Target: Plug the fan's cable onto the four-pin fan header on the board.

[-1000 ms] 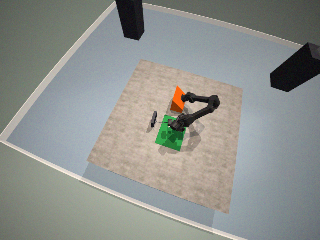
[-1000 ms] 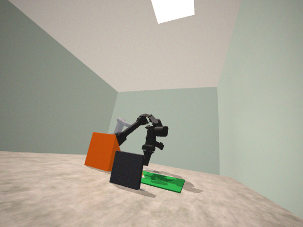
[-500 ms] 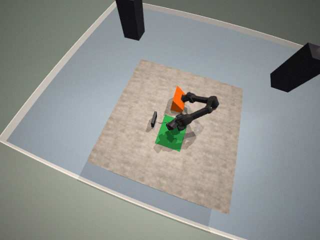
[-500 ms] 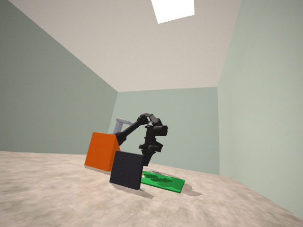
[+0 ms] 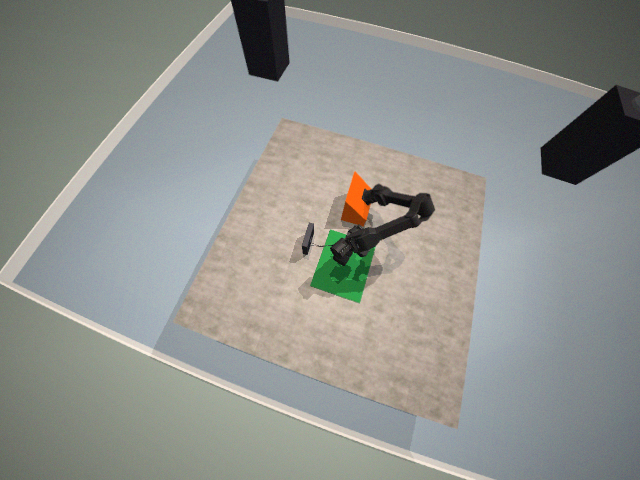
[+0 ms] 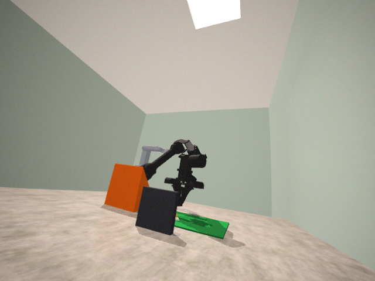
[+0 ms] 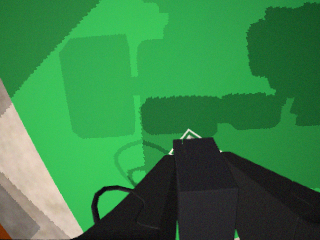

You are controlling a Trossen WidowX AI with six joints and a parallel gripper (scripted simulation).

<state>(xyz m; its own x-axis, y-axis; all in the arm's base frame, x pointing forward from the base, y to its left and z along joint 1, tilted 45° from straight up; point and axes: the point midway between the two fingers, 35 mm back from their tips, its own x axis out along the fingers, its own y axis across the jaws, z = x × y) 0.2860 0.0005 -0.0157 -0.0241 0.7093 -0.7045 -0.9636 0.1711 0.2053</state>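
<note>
My gripper tip is 6 cm above the white four-pin fan header and 3 cm to the left of it. From my gripper tip the other things lie so: dark plug 1 cm to the right, 1 cm above; then dark flat fan 19 cm to the right; then green board 8 cm below, 5 cm ahead, 1 cm to the left.
</note>
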